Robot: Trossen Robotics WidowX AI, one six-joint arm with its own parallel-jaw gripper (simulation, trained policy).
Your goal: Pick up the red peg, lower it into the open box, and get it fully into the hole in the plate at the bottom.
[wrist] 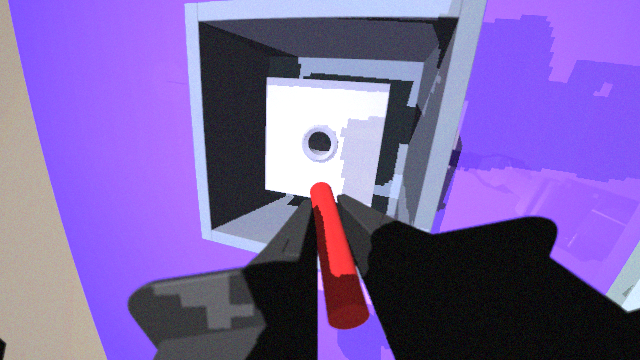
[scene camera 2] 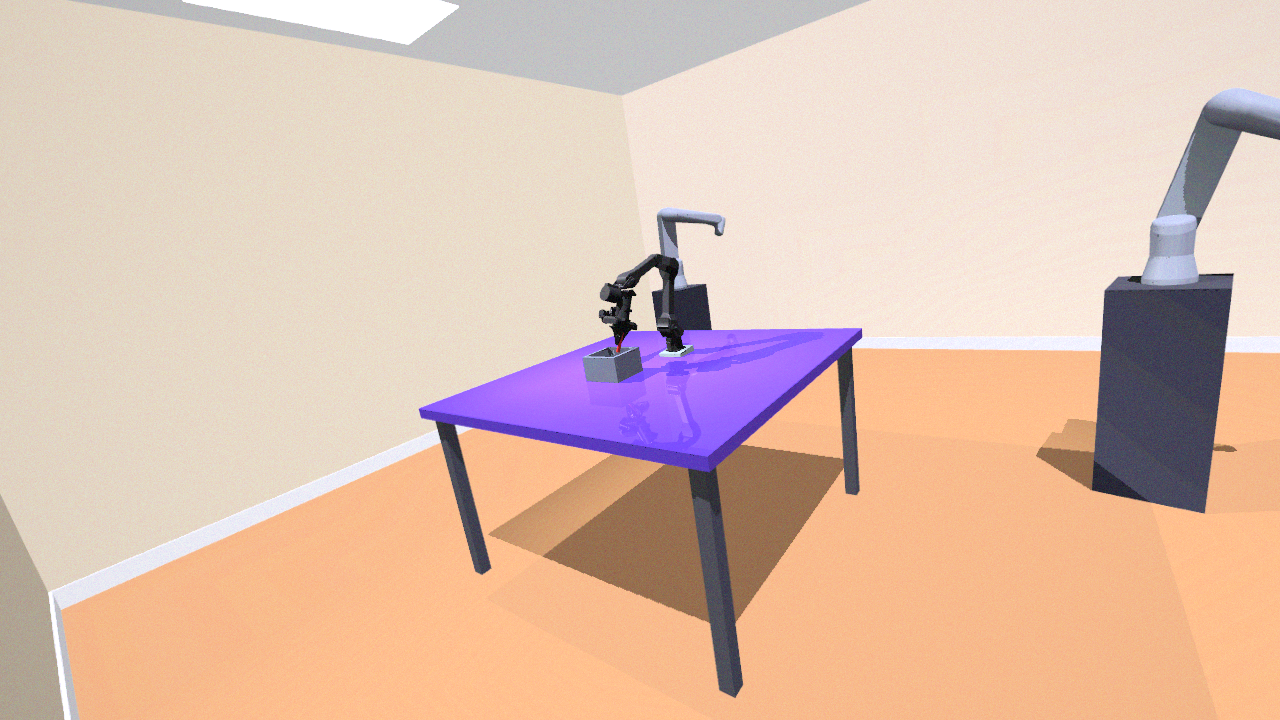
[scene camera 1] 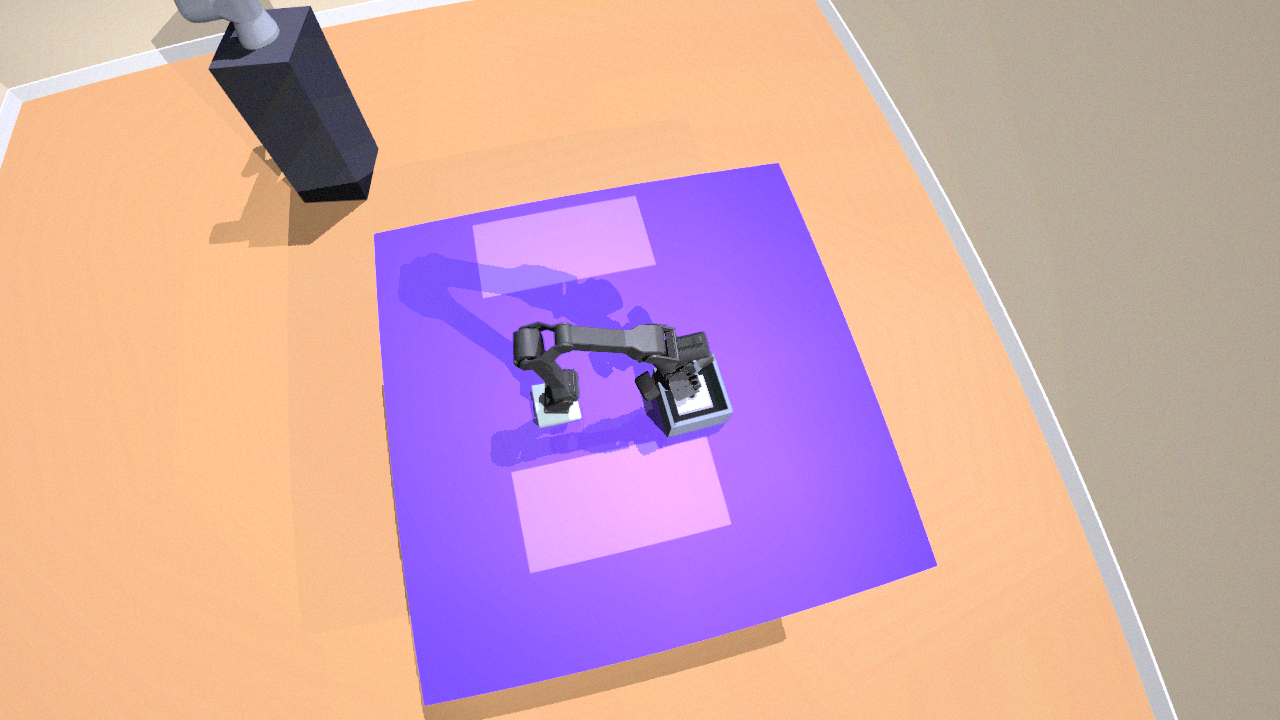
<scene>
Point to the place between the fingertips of the gripper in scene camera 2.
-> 617, 345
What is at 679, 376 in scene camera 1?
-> The gripper.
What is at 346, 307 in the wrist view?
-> A red peg.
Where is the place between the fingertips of the gripper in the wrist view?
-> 325, 205
</scene>
